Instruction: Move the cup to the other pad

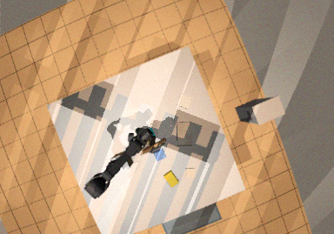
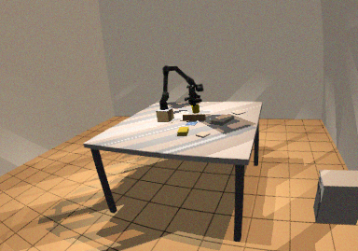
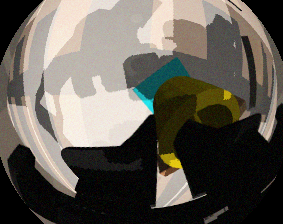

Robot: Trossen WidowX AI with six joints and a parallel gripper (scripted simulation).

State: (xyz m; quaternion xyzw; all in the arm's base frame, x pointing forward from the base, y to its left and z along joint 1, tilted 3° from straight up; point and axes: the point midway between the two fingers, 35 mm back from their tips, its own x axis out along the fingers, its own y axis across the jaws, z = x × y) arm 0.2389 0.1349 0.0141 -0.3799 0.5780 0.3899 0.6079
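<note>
The teal pad lies 3 cm ahead of my gripper tip, 1 cm to the right of it and 8 cm below it. From my gripper tip the other things lie so: brown bar: 5 cm ahead, 10 cm to the right, 6 cm below; cup: 2 cm ahead, 1 cm to the right; blue pad: 6 cm ahead, 19 cm to the right, 8 cm below.
</note>
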